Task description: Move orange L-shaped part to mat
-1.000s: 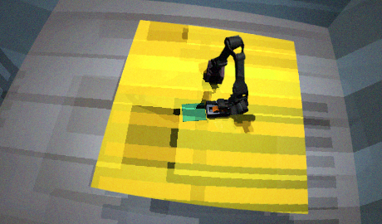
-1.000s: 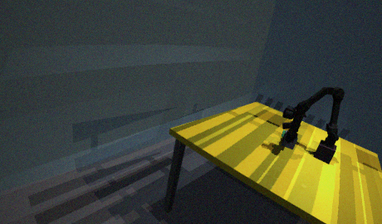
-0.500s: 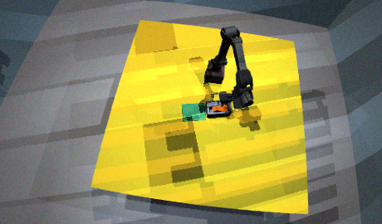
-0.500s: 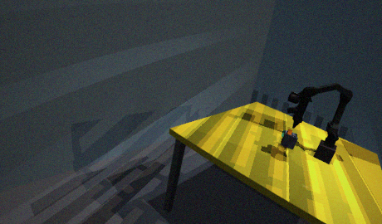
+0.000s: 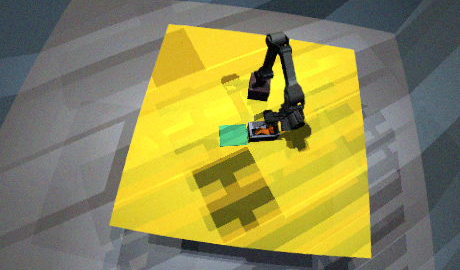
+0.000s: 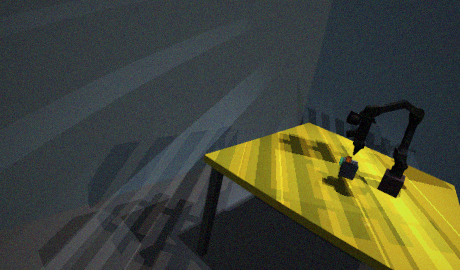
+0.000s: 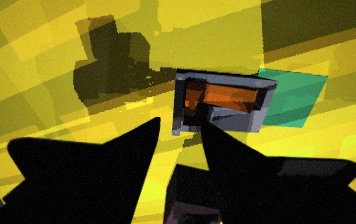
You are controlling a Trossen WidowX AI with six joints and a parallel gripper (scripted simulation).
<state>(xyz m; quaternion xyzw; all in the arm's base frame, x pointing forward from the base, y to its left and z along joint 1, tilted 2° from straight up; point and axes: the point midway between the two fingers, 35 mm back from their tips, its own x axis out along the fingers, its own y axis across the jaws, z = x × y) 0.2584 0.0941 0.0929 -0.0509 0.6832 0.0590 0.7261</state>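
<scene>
My gripper tip is 50 mm to the left of the orange L-shaped part and 100 mm above it. The rest, counted from my gripper tip: green mat (30 mm ahead, 220 mm to the right, 160 mm below).
</scene>
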